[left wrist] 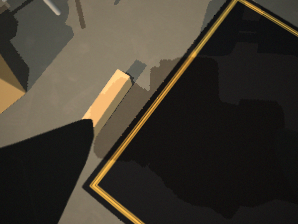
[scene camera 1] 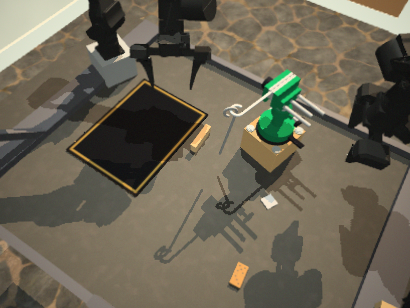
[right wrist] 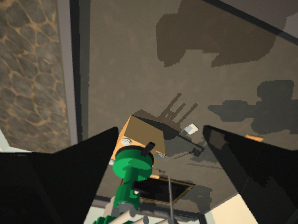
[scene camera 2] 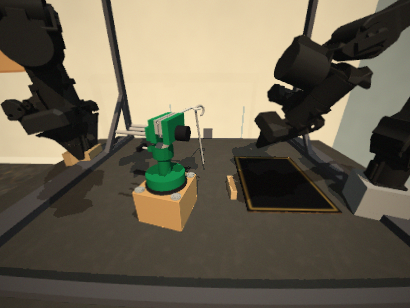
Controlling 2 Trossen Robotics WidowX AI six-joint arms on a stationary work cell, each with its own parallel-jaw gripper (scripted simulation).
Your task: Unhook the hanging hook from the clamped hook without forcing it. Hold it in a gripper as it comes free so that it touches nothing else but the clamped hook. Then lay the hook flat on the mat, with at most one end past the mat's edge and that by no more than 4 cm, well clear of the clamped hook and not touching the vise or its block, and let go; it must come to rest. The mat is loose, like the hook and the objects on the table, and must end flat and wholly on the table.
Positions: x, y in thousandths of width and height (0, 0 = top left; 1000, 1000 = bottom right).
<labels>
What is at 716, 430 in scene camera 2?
My left gripper.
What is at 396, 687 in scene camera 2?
A vise block.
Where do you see a black mat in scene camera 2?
657, 599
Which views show the black mat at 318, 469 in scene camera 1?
The left wrist view, scene camera 1, the right wrist view and scene camera 2: all of them.
</labels>
